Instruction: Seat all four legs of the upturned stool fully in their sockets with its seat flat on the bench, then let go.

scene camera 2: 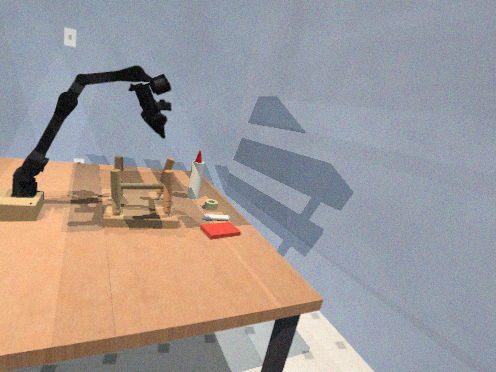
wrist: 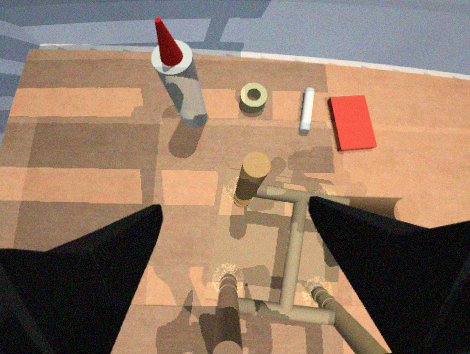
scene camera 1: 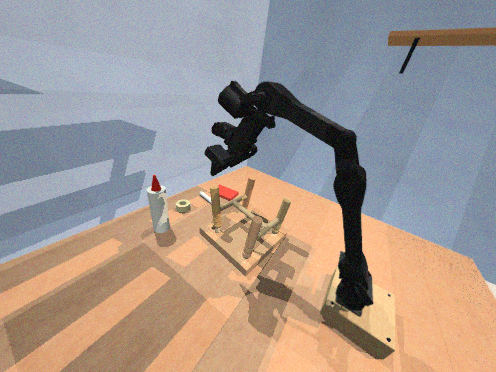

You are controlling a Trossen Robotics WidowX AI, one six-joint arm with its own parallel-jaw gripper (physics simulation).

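Places are measured from the arm's base along level axes (x ahead, y left, z up), in millimetres.
Where they show: gripper, between the fingertips: [scene camera 2: 160, 135] [wrist: 236, 207] [scene camera 1: 221, 170]; arm's base, origin of its link: [scene camera 2: 23, 194] [scene camera 1: 349, 299].
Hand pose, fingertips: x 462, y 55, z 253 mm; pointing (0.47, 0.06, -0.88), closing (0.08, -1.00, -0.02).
Each offset is from my fingertips to the centre of the thing. "pt": to the spot under its first point.
The upturned wooden stool stands with its seat [scene camera 1: 227, 243] [scene camera 2: 140, 223] [wrist: 257, 245] flat on the bench, as far as I can tell, and its legs up. The left leg {19 mm right, 30 mm ahead, 182 mm down} [scene camera 1: 215, 204] [wrist: 250, 180], back leg {pt 187 mm right, 5 mm back, 158 mm down} [scene camera 1: 249, 192] [scene camera 2: 167, 195], front leg {pt 16 mm left, 159 mm back, 156 mm down} [scene camera 1: 253, 235] [wrist: 227, 320] and right leg {pt 162 mm right, 181 mm back, 161 mm down} [scene camera 1: 283, 213] [scene camera 2: 116, 192] [wrist: 352, 322] stand at their sockets, splayed and joined by stretchers. Rings show low on three legs in the wrist view; full socket depth cannot be told. My gripper [scene camera 1: 216, 162] [scene camera 2: 161, 131] [wrist: 236, 207] is open and empty, above the stool, touching nothing.
A white glue bottle {98 mm left, 215 mm ahead, 188 mm down} [scene camera 1: 159, 210] [scene camera 2: 195, 180] [wrist: 182, 90] with a red tip, a tape ring {41 mm right, 260 mm ahead, 292 mm down} [scene camera 1: 183, 209] [scene camera 2: 211, 206], a white stick {173 mm right, 238 mm ahead, 297 mm down} [scene camera 1: 206, 198] [scene camera 2: 217, 217] [wrist: 307, 111] and a red block {284 mm right, 212 mm ahead, 300 mm down} [scene camera 1: 227, 192] [scene camera 2: 220, 230] [wrist: 353, 122] lie beyond the stool towards the bench edge.
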